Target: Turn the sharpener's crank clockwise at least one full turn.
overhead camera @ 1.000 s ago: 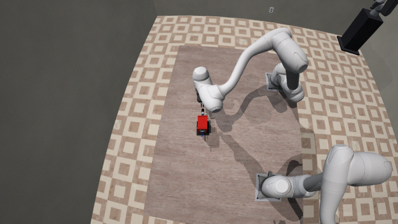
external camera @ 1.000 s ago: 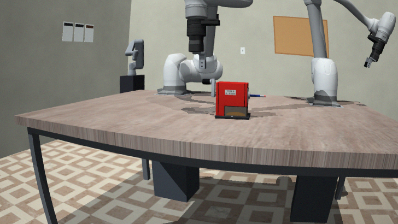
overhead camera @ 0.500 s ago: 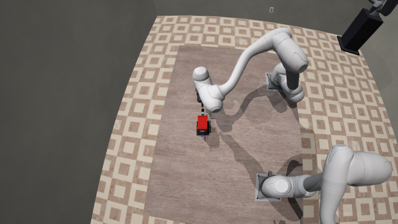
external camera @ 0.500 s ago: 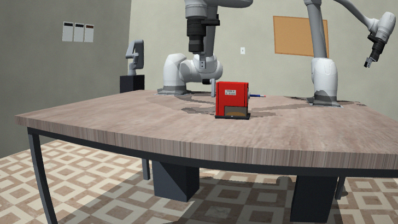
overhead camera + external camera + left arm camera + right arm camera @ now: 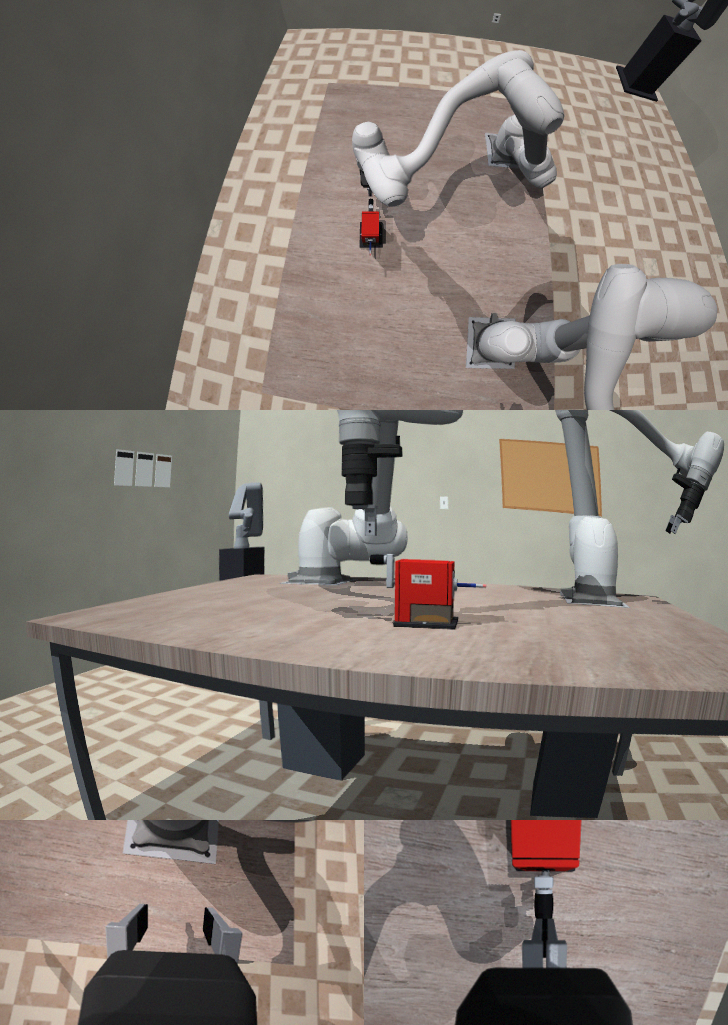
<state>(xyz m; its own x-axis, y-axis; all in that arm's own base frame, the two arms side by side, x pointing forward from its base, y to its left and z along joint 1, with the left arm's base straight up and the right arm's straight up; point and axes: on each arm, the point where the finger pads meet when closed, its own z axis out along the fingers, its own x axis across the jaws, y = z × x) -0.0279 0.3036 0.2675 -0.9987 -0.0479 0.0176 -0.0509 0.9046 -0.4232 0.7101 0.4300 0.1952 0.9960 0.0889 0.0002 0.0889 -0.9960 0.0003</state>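
Now: the black knob 7 cm below my right hand and 2 cm to the left of it.
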